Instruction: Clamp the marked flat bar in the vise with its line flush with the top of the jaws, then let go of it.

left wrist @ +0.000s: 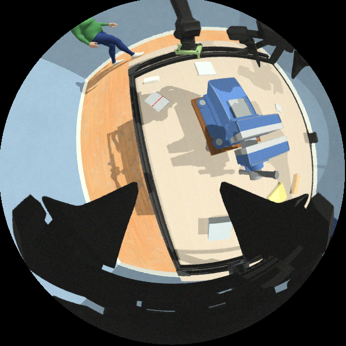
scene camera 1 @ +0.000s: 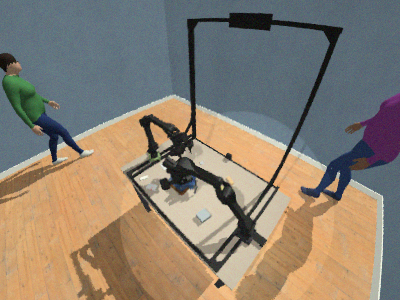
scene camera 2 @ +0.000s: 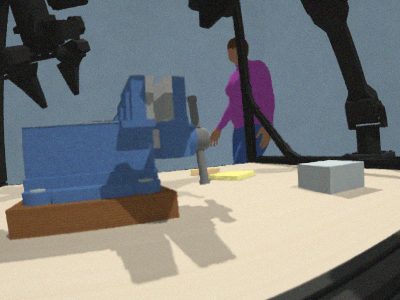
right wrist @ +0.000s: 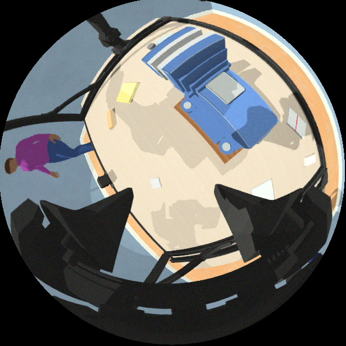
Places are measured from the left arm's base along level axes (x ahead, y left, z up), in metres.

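Where they show: left gripper, fingertip midpoint: [scene camera 1: 173, 186]; right gripper, fingertip midpoint: [scene camera 1: 186, 155] [scene camera 2: 62, 101]; left arm's base, origin of the base link: [scene camera 1: 246, 232] [scene camera 2: 369, 153]; right arm's base, origin of the base link: [scene camera 1: 154, 155].
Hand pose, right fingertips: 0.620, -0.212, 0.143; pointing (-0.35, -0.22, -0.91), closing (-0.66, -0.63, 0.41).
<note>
Each offset is from my right fingertips to the top centre of the thing, as dx, dy, dz. "*": to the spot under its first point.
The marked flat bar @(+0.124, +0.298, -0.166) [scene camera 1: 151, 187] [left wrist: 157, 101] [right wrist: 297, 123], light grey with a red line across it, lies flat on the table near the rail, apart from the vise. The blue vise [scene camera 2: 75, 155] [left wrist: 225, 95] [right wrist: 255, 117] stands on a brown wooden base @(-0.037, +0.131, -0.143) [scene camera 2: 95, 216]. Its light-faced jaws stand apart with no bar between them. My left gripper [left wrist: 179, 186] is open and empty, high above the table. My right gripper [scene camera 2: 60, 100] [right wrist: 174, 190] is open and empty, above the table on the vise's body side. The bar does not show in scene camera 2.
A grey block @(-0.336, +0.262, -0.135) [scene camera 1: 203, 215] [scene camera 2: 330, 176] [left wrist: 220, 230] stands beyond the vise handle @(* -0.184, +0.156, -0.118) [scene camera 2: 202, 160]. A yellow pad @(-0.338, +0.016, -0.160) [scene camera 2: 232, 175] [right wrist: 128, 92] and an orange piece [left wrist: 295, 184] [right wrist: 110, 119] lie near each other. White pieces lie around the vise. A black frame edges the table.
</note>
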